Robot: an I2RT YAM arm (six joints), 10 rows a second.
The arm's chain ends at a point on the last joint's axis. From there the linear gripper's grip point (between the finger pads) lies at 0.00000 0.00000 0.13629 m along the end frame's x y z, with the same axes.
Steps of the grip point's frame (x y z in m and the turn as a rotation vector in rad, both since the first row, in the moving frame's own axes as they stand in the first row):
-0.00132 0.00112 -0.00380 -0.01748 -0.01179 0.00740
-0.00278 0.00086 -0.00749 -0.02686 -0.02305 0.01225
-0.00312 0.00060 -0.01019 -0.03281 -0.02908 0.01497
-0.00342 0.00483 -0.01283 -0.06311 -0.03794 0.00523
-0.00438 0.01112 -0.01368 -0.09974 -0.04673 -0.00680
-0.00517 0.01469 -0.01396 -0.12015 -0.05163 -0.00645
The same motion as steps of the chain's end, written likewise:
0.00030 -0.00126 -0.00377 -0.01748 -0.01179 0.00740
0.00038 -0.00278 -0.00740 -0.02686 -0.02305 0.01225
0.00088 -0.00384 -0.01006 -0.03281 -0.02908 0.01497
0.00177 -0.00375 -0.01246 -0.06311 -0.03794 0.00523
0.00193 -0.00247 -0.01285 -0.09974 -0.04673 -0.00680
0.00179 -0.00166 -0.01280 -0.12015 -0.05163 -0.00645

